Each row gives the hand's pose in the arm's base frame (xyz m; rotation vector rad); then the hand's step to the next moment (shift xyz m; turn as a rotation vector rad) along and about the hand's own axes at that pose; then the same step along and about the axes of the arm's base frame.
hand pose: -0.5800 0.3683 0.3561 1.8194 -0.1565 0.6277
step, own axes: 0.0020 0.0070 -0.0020 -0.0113 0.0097 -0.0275
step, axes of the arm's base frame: -0.0018 -0.0002 0.0073 -0.0228 0.0196 0.0084
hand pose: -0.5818 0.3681 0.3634 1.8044 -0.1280 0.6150
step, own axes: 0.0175 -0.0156 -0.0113 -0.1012 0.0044 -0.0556
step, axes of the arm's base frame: 0.0172 0.0193 -0.0030 -0.1073 0.0275 -0.0328
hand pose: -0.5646 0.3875 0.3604 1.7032 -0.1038 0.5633
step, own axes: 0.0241 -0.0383 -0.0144 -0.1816 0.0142 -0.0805
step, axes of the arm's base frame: 0.0309 0.0278 -0.0229 -0.1891 0.0297 -0.0551
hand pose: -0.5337 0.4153 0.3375 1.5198 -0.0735 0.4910
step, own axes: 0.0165 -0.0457 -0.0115 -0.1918 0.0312 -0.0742
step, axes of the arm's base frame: 0.0280 0.0166 -0.0378 -0.2026 0.0205 -0.0423
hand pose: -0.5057 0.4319 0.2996 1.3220 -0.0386 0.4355
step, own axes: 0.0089 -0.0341 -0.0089 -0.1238 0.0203 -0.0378
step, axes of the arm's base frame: 0.0175 0.0049 -0.0315 -0.1286 0.0038 -0.0245
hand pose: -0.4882 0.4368 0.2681 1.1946 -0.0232 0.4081
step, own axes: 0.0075 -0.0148 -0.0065 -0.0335 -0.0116 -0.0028
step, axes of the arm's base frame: 0.0104 0.0036 -0.0140 -0.0279 -0.0109 -0.0192
